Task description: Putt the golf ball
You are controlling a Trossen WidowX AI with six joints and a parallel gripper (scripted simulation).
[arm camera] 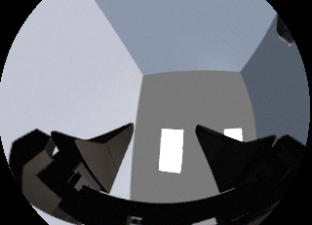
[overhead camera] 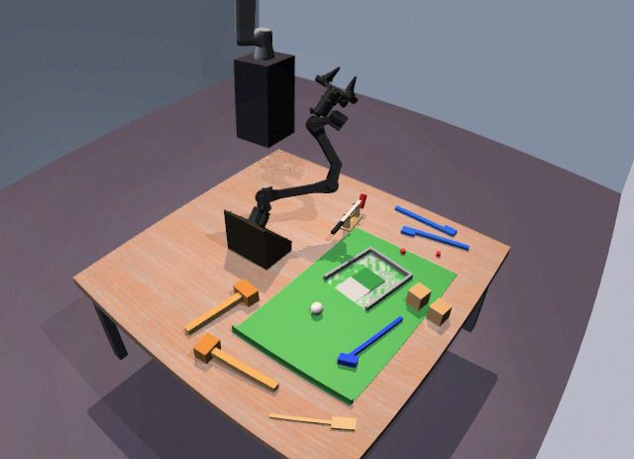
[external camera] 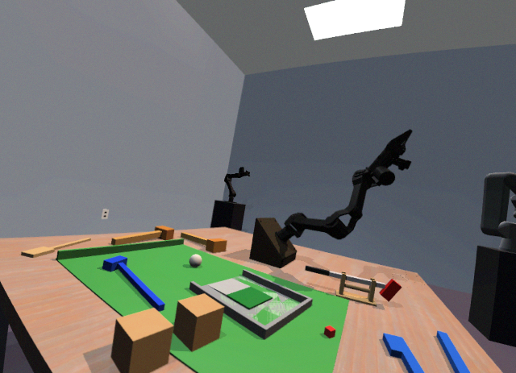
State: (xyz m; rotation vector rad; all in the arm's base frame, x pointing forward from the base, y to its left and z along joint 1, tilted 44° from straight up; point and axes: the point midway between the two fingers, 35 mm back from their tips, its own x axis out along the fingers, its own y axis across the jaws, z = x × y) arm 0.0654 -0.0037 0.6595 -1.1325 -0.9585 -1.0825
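My gripper tip is 13 cm short of the red putter, 15 cm to the left of it and 55 cm above it. From my gripper tip the other things lie so: white golf ball (30 cm ahead, 64 cm to the right, 58 cm below); then green mat (38 cm ahead, 53 cm to the right, 61 cm below); then wooden stand (13 cm ahead, 13 cm to the right, 57 cm below).
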